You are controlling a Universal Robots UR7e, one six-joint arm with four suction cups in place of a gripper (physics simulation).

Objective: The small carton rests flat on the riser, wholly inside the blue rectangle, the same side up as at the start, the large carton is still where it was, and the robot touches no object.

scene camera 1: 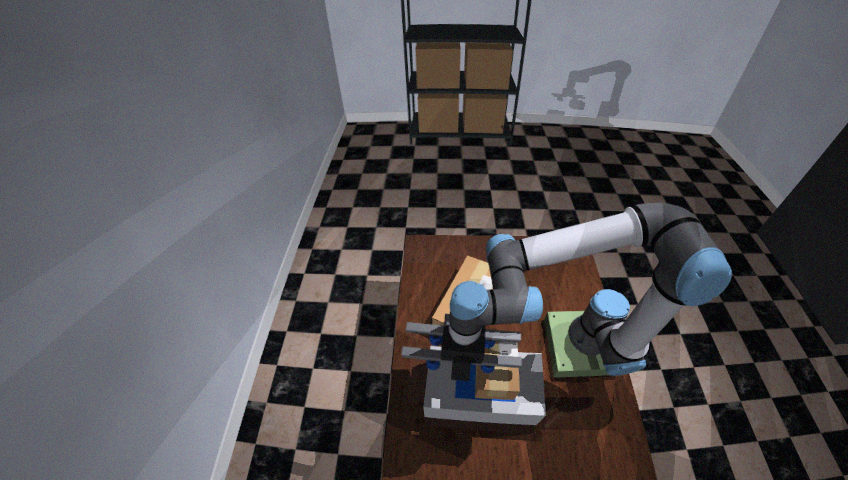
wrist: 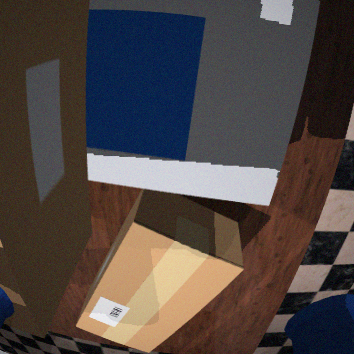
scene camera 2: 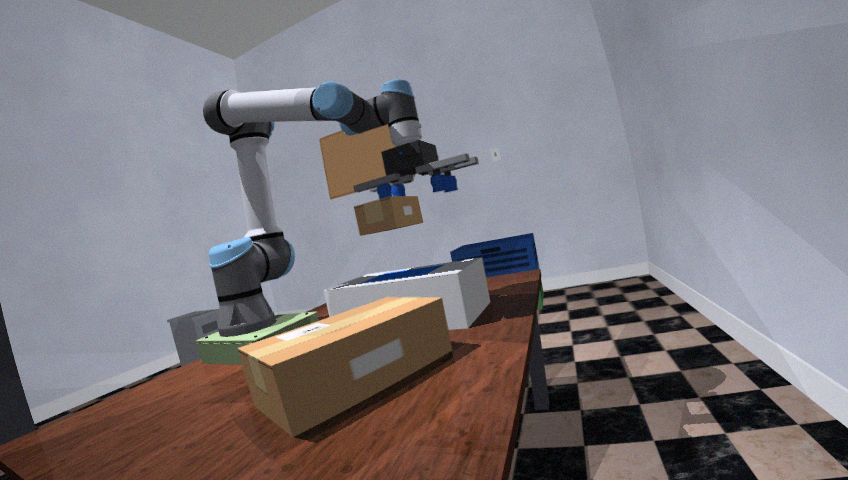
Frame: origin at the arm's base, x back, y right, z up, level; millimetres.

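Seen in the pictures: end effector, tool point: (wrist: 163, 242) (scene camera 2: 419, 197); arm's base, origin of the base link: (scene camera 1: 589, 335) (scene camera 2: 248, 327).
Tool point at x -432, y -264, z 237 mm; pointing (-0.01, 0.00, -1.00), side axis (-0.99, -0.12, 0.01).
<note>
Pixels of each thing's top centre, then the offset from my tool point to it. Level surfaces: height alone.
- small tan carton, middle of its top: (scene camera 2: 387, 200) (scene camera 1: 498, 361) dx +99, dy -5, dz +13 mm
- grey-white riser, middle of its top: (wrist: 89, 81) (scene camera 2: 403, 274) (scene camera 1: 485, 379) dx +85, dy +11, dz -177 mm
- blue rectangle, middle of its top: (wrist: 89, 81) (scene camera 2: 403, 274) (scene camera 1: 485, 379) dx +85, dy +11, dz -177 mm
- large carton, middle of its top: (wrist: 141, 307) (scene camera 2: 343, 323) (scene camera 1: 470, 292) dx -18, dy +335, dz -198 mm
- brown table, its level: dz -297 mm
My suction gripper (scene camera 1: 462, 350) (scene camera 2: 410, 160) holds the small tan carton (scene camera 1: 502, 387) (scene camera 2: 389, 215) (wrist: 65, 115) under the two blue cups on one side; the other two cups carry nothing. The carton hangs roughly level, with a plain gap above the grey-white riser (scene camera 1: 437, 380) (scene camera 2: 357, 294) (wrist: 250, 90). In scene camera 1 it covers the right part of the blue rectangle (scene camera 1: 464, 387) (scene camera 2: 410, 273) (wrist: 140, 85). The large carton (scene camera 1: 453, 297) (scene camera 2: 333, 383) (wrist: 125, 265) lies on the table beside the riser, apart from the gripper, partly hidden by the arm in scene camera 1.
The arm stands on a green base (scene camera 1: 559, 356) (scene camera 2: 217, 352) beside the riser on the brown table (scene camera 1: 571, 452) (scene camera 2: 148, 416). A blue box (scene camera 2: 505, 255) is beyond the riser. A black shelf rack (scene camera 1: 464, 32) with cartons stands at the far wall. A tan box (scene camera 2: 357, 160) shows behind the gripper.
</note>
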